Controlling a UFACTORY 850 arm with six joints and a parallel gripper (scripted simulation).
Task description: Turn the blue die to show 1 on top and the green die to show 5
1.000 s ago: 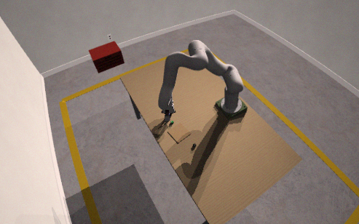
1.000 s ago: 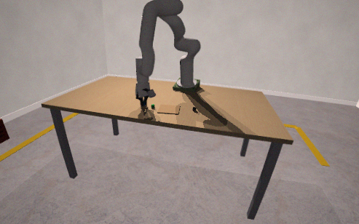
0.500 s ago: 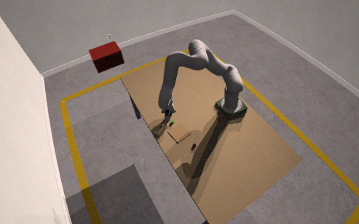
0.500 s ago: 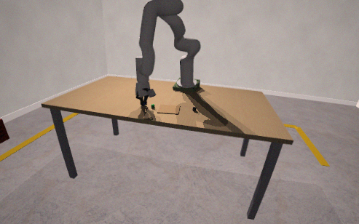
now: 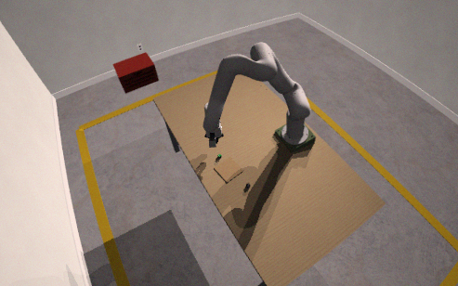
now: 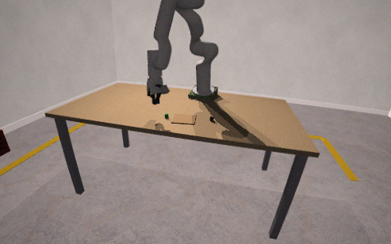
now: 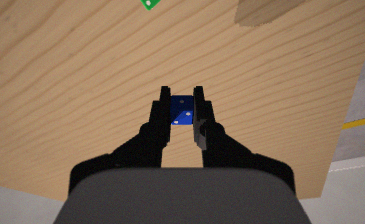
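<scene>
Now: the green die 90 mm below my hand and 80 mm to the left of it. Also, from my hand: mat (190 mm to the left, 100 mm below, 10 mm behind); black die (360 mm to the left, 90 mm below, 70 mm behind); blue die (10 mm to the right, 10 mm below).
</scene>
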